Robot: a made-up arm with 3 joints. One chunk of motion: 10 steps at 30 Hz.
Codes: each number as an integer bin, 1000 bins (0 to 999) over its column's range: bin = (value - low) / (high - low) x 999, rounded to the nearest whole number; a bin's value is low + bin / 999 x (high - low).
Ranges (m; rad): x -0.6..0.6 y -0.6..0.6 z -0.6..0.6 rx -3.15..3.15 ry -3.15..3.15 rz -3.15..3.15
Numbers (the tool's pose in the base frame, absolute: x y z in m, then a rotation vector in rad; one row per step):
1: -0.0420 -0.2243 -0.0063 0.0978 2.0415 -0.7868
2: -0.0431 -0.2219 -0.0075 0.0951 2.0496 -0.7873
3: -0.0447 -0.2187 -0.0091 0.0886 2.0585 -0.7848
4: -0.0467 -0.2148 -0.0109 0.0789 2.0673 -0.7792
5: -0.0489 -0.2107 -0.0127 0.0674 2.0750 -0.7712
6: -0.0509 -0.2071 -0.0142 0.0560 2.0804 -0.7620
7: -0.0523 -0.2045 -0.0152 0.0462 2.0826 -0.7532
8: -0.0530 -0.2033 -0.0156 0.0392 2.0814 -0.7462
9: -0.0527 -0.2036 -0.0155 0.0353 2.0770 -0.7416
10: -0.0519 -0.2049 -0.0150 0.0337 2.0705 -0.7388
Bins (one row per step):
1: 465 313 494 515 823 375
2: 464 315 493 515 825 375
3: 462 317 492 514 826 375
4: 461 321 490 512 827 376
5: 459 324 489 510 829 377
6: 457 327 488 508 829 379
7: 456 329 487 507 830 380
8: 455 330 487 506 830 381
9: 456 330 487 505 829 382
10: 456 329 487 505 828 382

